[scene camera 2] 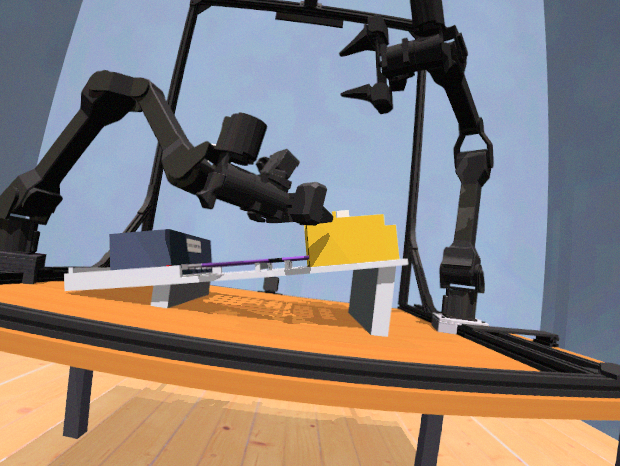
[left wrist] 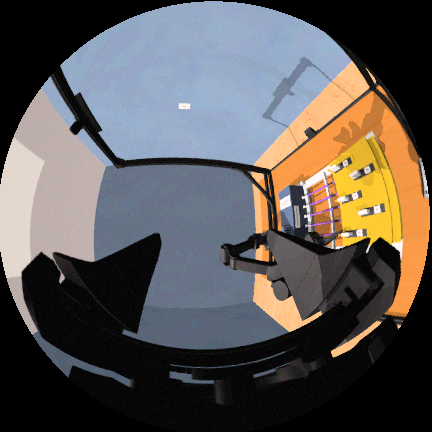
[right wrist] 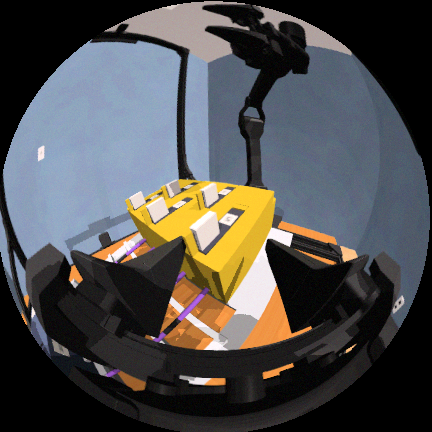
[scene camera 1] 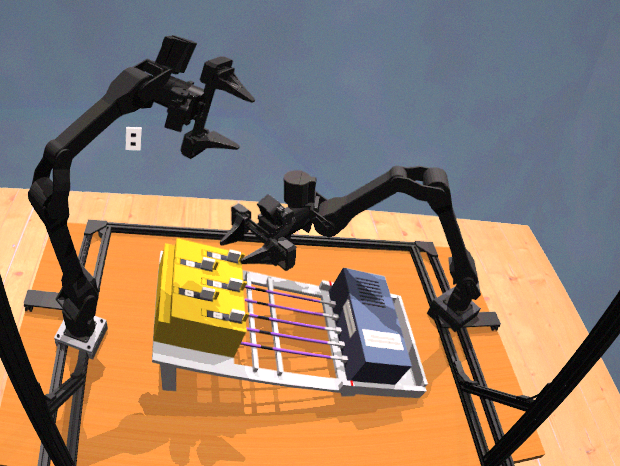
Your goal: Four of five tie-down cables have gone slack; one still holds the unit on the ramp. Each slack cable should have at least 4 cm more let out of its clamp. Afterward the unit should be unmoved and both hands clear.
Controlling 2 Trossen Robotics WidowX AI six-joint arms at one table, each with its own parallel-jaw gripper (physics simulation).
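A yellow clamp block stands at the ramp's high end with several clamp levers on top; their pale faces stand up in the right wrist view. Purple cables run from it to the dark blue unit, which sits at the ramp's low end. Slack is hard to tell. My right gripper is open and empty, just above the block's back corner, near the closest clamp lever. My left gripper is open and empty, high above the block.
The white ramp has crossbars under the cables and stands on legs on the orange table. A black rail frame runs around it. My right arm reaches over the ramp's back side from the right of scene camera 1.
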